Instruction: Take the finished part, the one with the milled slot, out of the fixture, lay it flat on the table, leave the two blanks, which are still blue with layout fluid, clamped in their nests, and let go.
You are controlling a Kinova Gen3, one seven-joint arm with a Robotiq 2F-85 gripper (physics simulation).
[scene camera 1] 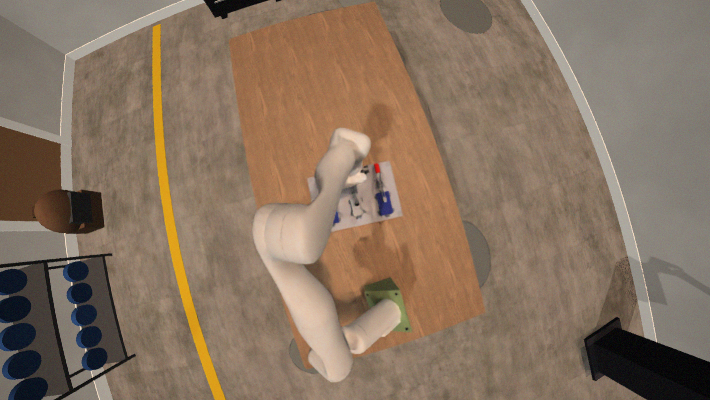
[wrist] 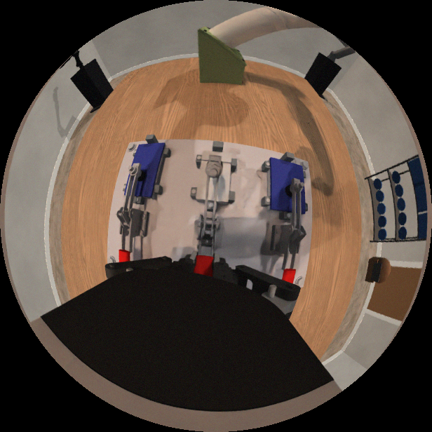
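Pixels of known places: arm's base at its link origin: (scene camera 1: 389, 310).
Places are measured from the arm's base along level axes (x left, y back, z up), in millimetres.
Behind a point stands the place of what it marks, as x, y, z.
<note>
The pale finished part (scene camera 1: 356, 209) @(-13, -381, -100) (wrist: 220, 188) lies in the middle nest of the light grey fixture plate (scene camera 1: 370, 199) @(-80, -402, -126) (wrist: 170, 215). The middle clamp's arm (wrist: 209, 195) extends over it and hides much of its top, including the slot. I cannot tell whether the clamp's tip touches the part. My gripper (wrist: 205, 259) is shut on that clamp's red handle (wrist: 203, 264), at the nest's far end from the robot base. One blue blank (scene camera 1: 384, 205) @(-123, -360, -110) (wrist: 154, 162) sits in the wrist view's left nest, the other blue blank (scene camera 1: 336, 218) @(72, -374, -105) (wrist: 280, 180) in the right nest, each under its clamp.
The outer clamps' red handles (wrist: 124, 256) (wrist: 288, 276) stand on either side of my gripper. The fixture rests on the wooden table (scene camera 1: 325, 90) @(-62, -944, -141) (wrist: 175, 112). The green robot base mount (scene camera 1: 385, 287) @(-14, -77, -28) (wrist: 220, 65) stands at one table end. My arm (scene camera 1: 300, 235) @(94, -337, 491) passes over the fixture's side.
</note>
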